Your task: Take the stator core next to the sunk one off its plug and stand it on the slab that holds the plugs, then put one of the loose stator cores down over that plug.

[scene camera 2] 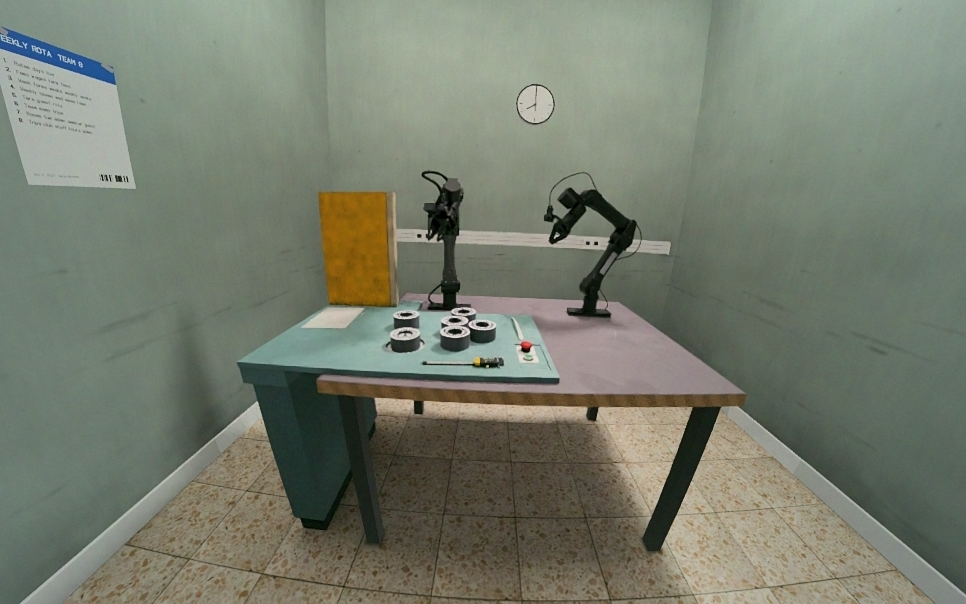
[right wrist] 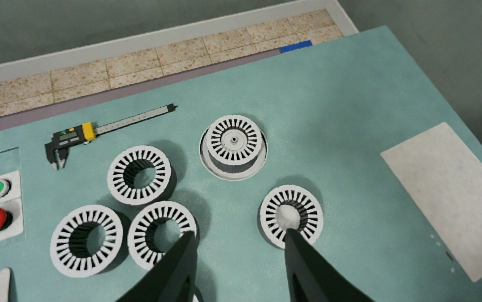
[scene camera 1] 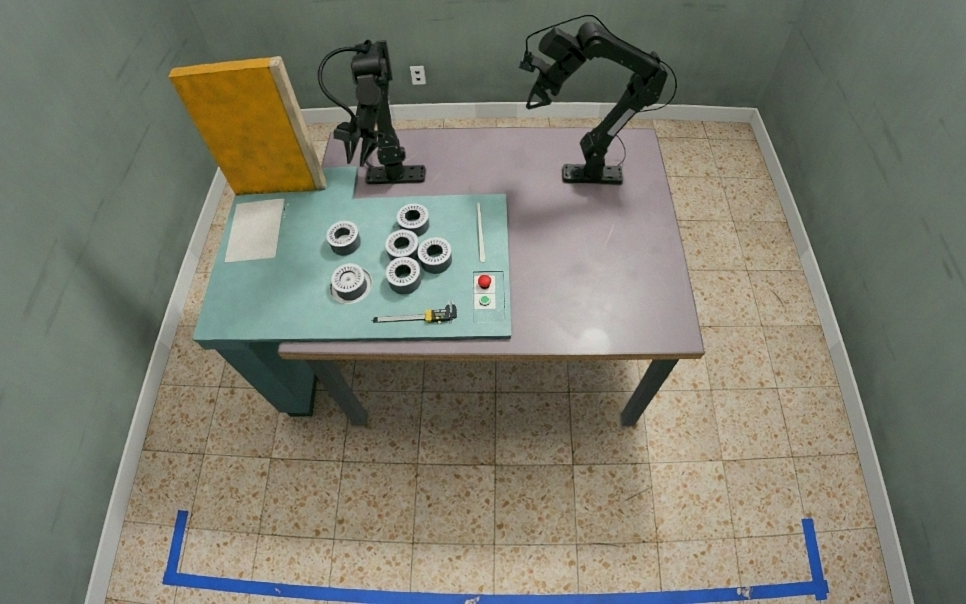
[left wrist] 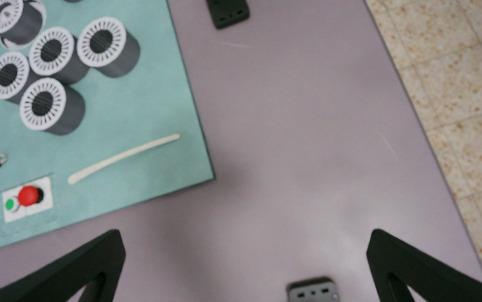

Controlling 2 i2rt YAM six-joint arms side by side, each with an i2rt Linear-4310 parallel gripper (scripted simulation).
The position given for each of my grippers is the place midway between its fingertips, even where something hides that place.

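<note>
My left gripper (scene camera 1: 530,100) is in sight, and I find it again at (left wrist: 245,242). As for my right gripper (scene camera 1: 354,165), scene camera 2 shows me the same gripper (scene camera 2: 432,240), and so does its own wrist view, where I see the gripper (right wrist: 240,241). I also see a stator core (scene camera 1: 353,242) and a stator core (scene camera 1: 359,289), along with a caliper (right wrist: 84,133).
</note>
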